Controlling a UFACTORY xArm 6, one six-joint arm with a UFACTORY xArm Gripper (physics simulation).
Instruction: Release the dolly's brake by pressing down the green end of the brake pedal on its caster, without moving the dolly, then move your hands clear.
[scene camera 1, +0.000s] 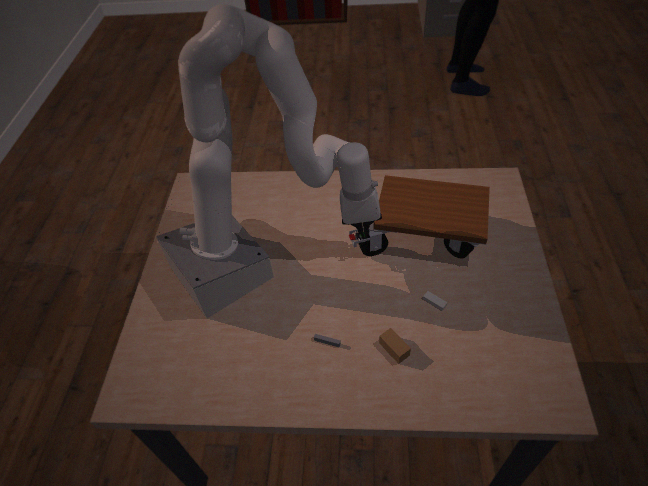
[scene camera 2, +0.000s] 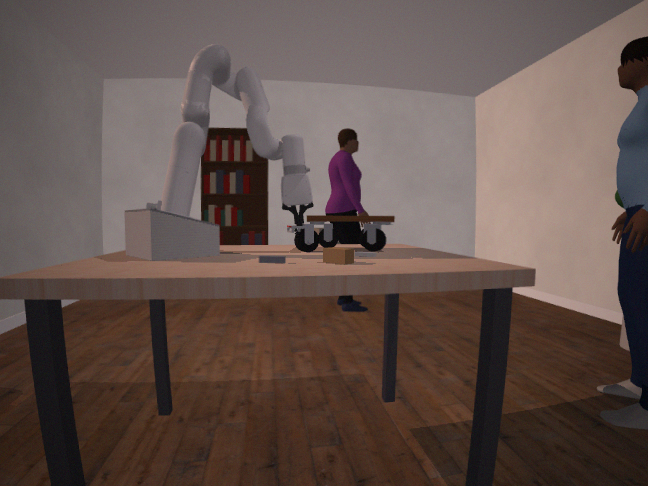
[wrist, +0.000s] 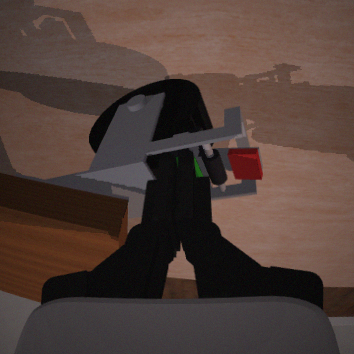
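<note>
The dolly's wooden deck (scene camera 1: 434, 209) (scene camera 2: 350, 218) (wrist: 50, 245) stands on its casters at the table's back right. Its near left caster wheel (scene camera 1: 372, 253) (scene camera 2: 299, 240) (wrist: 180, 100) carries the brake pedal in a grey bracket. The pedal's red end (scene camera 1: 352, 236) (scene camera 2: 289, 228) (wrist: 245, 164) is at the outer side, with its top and a side face showing. The green end (wrist: 198, 167) shows as slivers beside the fingertips, which hide most of it. My gripper (scene camera 1: 364, 238) (scene camera 2: 299, 224) (wrist: 180, 172) is shut and empty, pointing down inside the bracket at the green end; contact is hidden.
A brown block (scene camera 1: 394, 345) (scene camera 2: 338, 255), a dark grey bar (scene camera 1: 327, 340) (scene camera 2: 272, 259) and a white block (scene camera 1: 434, 300) lie on the table in front of the dolly. The deck edge is close beside my fingers. A person in purple (scene camera 2: 344, 183) stands behind the table.
</note>
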